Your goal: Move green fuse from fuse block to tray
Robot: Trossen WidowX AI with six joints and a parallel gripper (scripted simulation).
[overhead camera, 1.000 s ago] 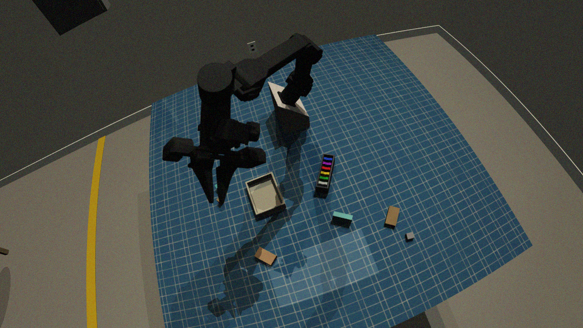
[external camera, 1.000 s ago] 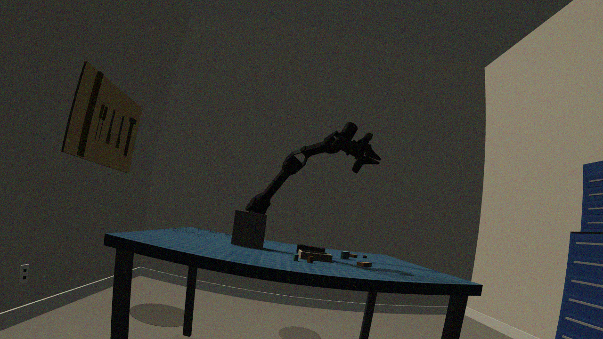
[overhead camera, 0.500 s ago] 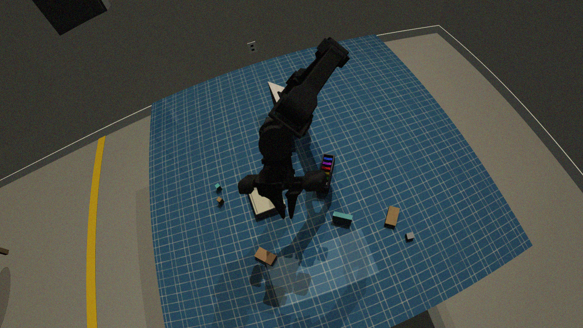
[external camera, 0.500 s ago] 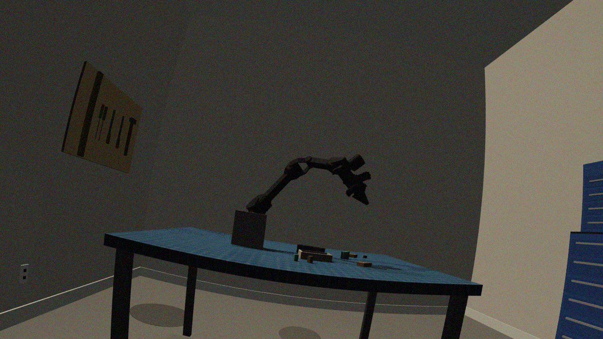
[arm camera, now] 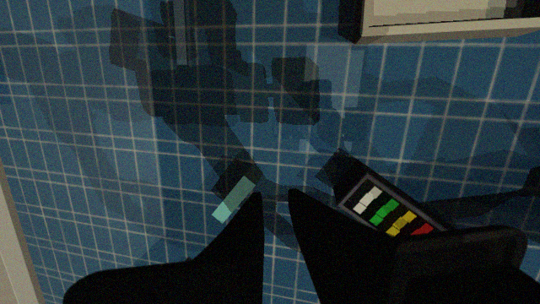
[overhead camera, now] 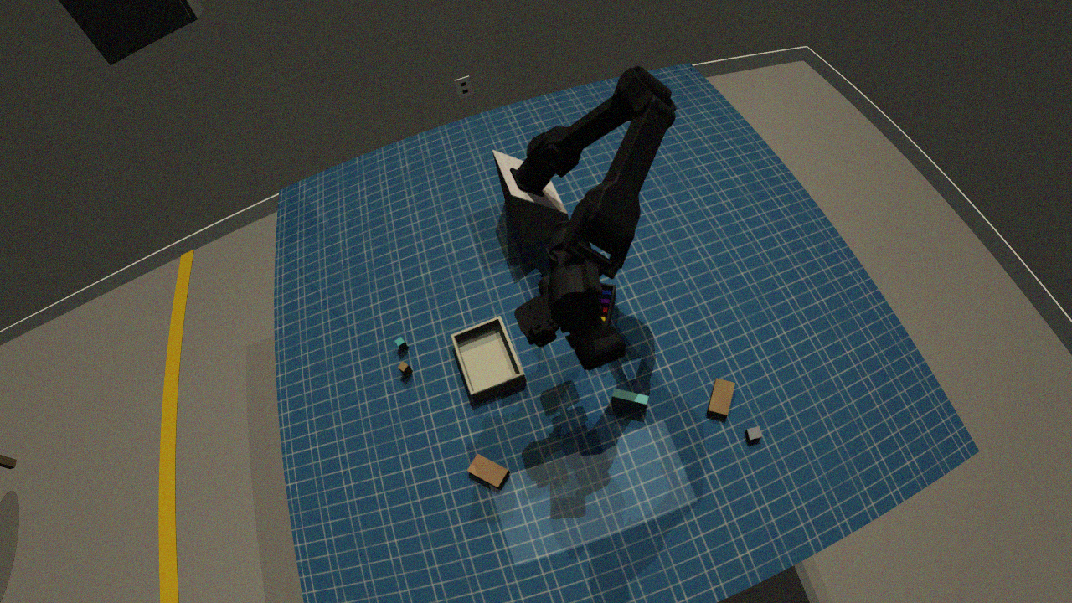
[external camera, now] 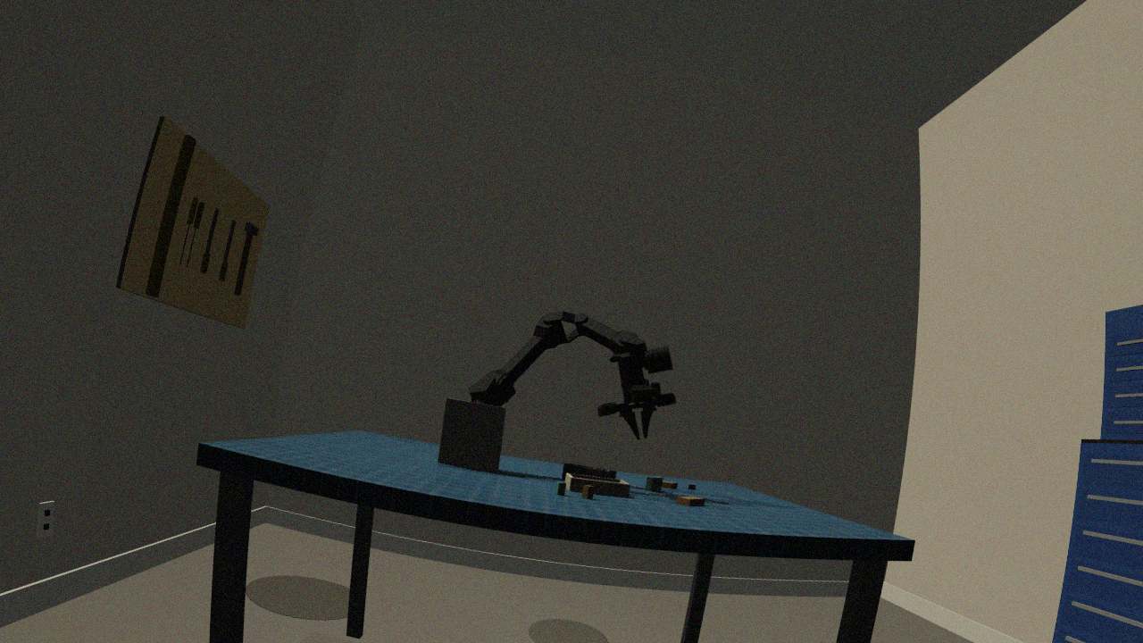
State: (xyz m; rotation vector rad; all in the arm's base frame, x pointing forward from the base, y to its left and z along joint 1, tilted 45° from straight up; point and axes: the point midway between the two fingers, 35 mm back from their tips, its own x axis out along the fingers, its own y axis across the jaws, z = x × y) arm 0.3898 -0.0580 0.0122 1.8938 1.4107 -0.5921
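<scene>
My gripper tip is 11 cm above the green fuse, 9 cm past it and 5 cm to the right of it. Round my gripper tip: brown block (21 cm to the right, 12 cm below, 9 cm ahead); tray (15 cm to the right, 13 cm below, 11 cm behind); teal block (11 cm below, 6 cm to the left, 6 cm ahead).
</scene>
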